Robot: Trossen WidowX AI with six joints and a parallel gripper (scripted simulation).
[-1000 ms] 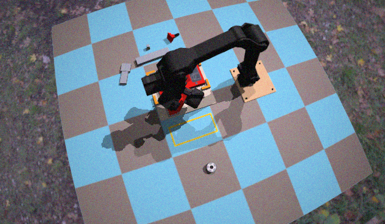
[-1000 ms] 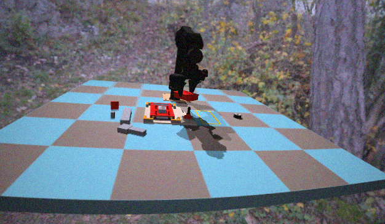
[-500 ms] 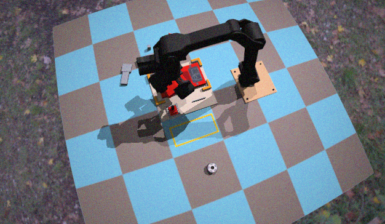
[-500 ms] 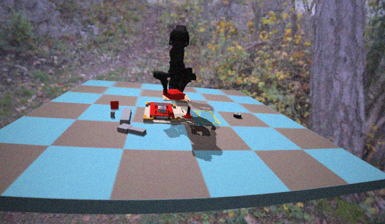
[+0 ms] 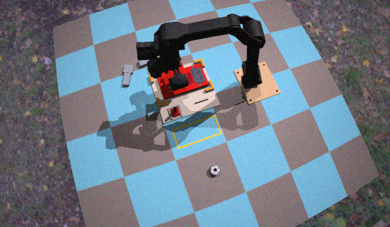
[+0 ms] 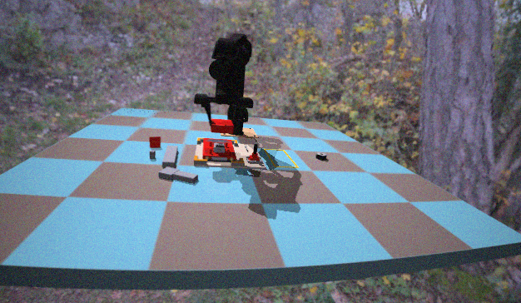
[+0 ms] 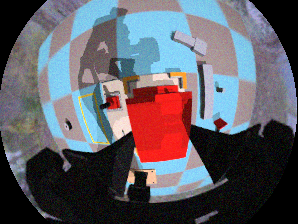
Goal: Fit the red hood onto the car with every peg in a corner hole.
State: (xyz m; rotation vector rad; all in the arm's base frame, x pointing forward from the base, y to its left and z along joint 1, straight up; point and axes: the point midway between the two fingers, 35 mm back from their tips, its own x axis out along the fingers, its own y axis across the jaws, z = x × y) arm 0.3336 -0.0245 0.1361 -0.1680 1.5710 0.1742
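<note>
Right now my gripper tip is 80 mm above the grey engine block. Also, from my gripper tip: red hood 10 mm above; then beige jig 100 mm below, 30 mm behind, 10 mm to the left.
</note>
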